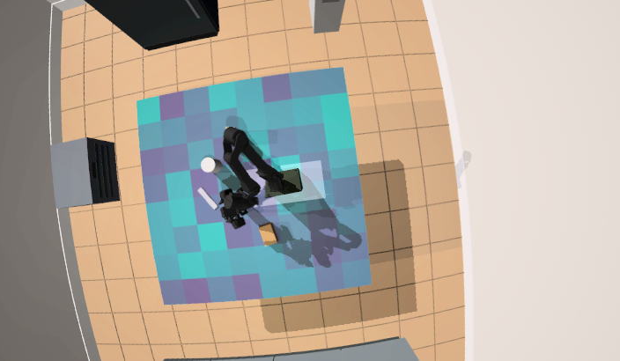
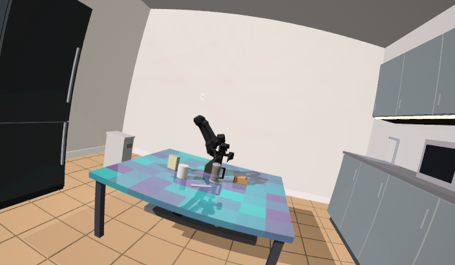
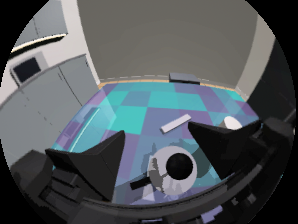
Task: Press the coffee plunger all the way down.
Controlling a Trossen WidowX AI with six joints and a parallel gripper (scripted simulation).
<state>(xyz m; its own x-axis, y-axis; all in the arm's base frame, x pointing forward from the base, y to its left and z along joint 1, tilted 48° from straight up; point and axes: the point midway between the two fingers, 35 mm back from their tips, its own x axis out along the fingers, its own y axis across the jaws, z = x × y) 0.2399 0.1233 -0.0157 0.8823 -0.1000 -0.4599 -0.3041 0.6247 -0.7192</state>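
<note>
The coffee press is 50 mm behind my gripper tip, 20 mm to the right of it and 100 mm below it. The rest, counted from my gripper tip: cream block (40 mm behind, 400 mm to the right, 130 mm below); then white cylinder (90 mm ahead, 250 mm to the right, 130 mm below).
</note>
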